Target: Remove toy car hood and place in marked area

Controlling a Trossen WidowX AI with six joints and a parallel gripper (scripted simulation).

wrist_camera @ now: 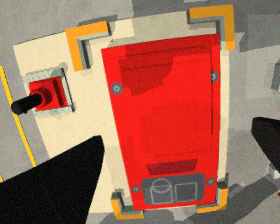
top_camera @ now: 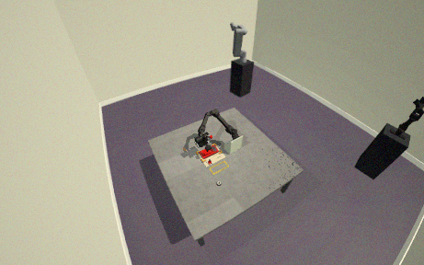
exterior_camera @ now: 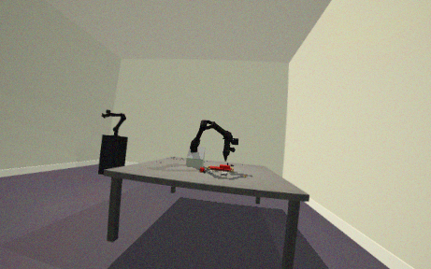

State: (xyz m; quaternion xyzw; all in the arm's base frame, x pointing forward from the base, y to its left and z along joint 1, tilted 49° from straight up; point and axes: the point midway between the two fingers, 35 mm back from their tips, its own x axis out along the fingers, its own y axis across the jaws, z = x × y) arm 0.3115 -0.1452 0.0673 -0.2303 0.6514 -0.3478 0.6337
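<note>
Right now the red hood is 5 cm below my gripper tip. The rest, counted from my gripper tip: small wheel (38 cm to the left, 13 cm ahead, 9 cm below).
</note>
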